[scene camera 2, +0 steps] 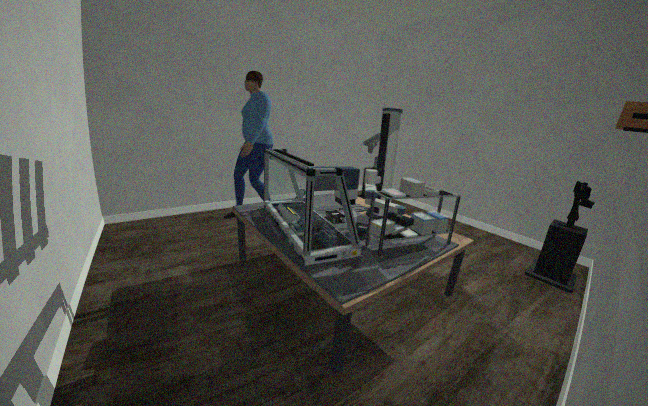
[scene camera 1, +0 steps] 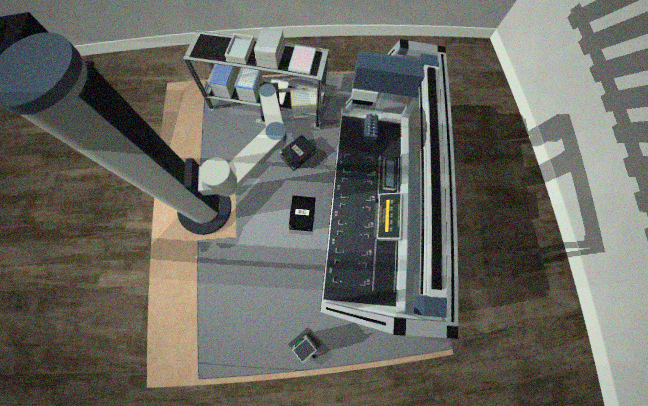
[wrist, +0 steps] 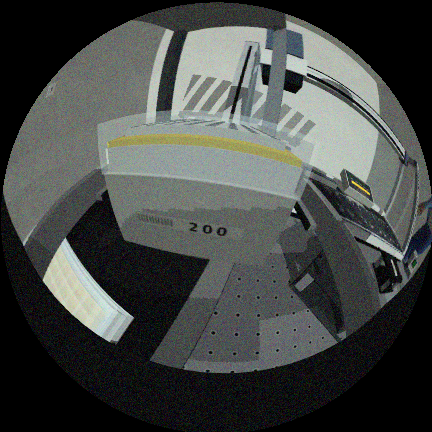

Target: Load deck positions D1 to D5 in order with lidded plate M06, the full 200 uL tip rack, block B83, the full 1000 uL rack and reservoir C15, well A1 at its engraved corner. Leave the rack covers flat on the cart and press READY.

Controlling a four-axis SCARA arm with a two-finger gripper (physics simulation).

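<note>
The 200 uL tip rack (wrist: 195, 207) (scene camera 1: 303, 97), with a yellow band and a clear cover, fills the middle of the wrist view and stands on the cart's lower shelf. My gripper (wrist: 208, 168) is open, one dark finger at each side of the rack in that view; contact cannot be told. Two blue-and-white racks (scene camera 1: 222, 80) (scene camera 1: 247, 84) stand at the left on the lower shelf. A pale tray-like item (scene camera 1: 239, 48), a tall grey box (scene camera 1: 269, 48) and a pink-topped item (scene camera 1: 302, 59) stand on top. The black deck (scene camera 1: 350, 295) has corner brackets. Labels M06, B83 and C15 are unreadable.
Two black holders (scene camera 1: 298, 151) (scene camera 1: 302, 213) stand between arm and deck. A blue block (scene camera 1: 370, 126) stands at the deck's far end. A yellow-barred panel (scene camera 1: 389, 216) and small green-lit device (scene camera 1: 304, 348) show. Cart posts (scene camera 1: 318, 114) flank the shelf. A person (scene camera 2: 256, 117) stands behind the table.
</note>
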